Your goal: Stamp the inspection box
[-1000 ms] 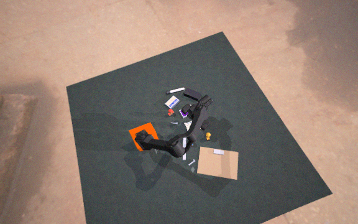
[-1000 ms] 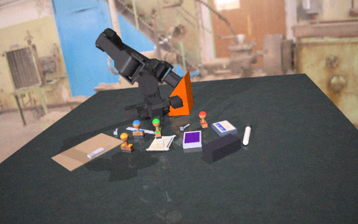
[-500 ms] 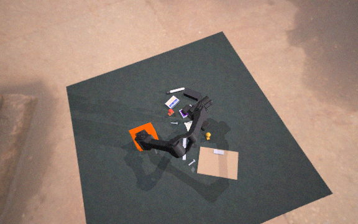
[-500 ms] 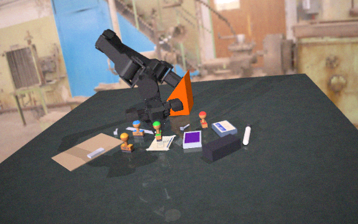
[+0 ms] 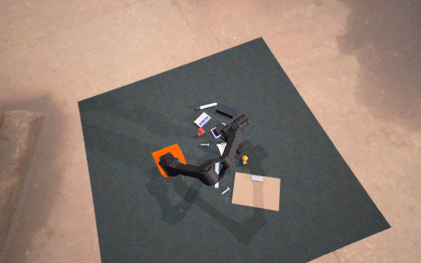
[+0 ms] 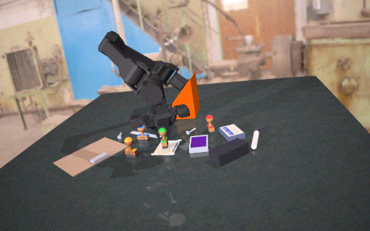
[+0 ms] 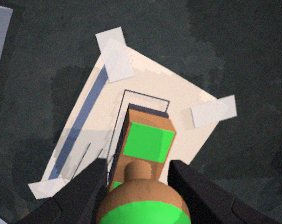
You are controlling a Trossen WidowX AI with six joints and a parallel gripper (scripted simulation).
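Right now the card is 1 cm behind my gripper tip and 4 cm below it. Round my gripper tip: purple ink pad (1 cm behind, 11 cm to the left, 3 cm below); then green-knobbed stamp (right at my gripper tip); then orange stamp (3 cm ahead, 11 cm to the right, 1 cm below).
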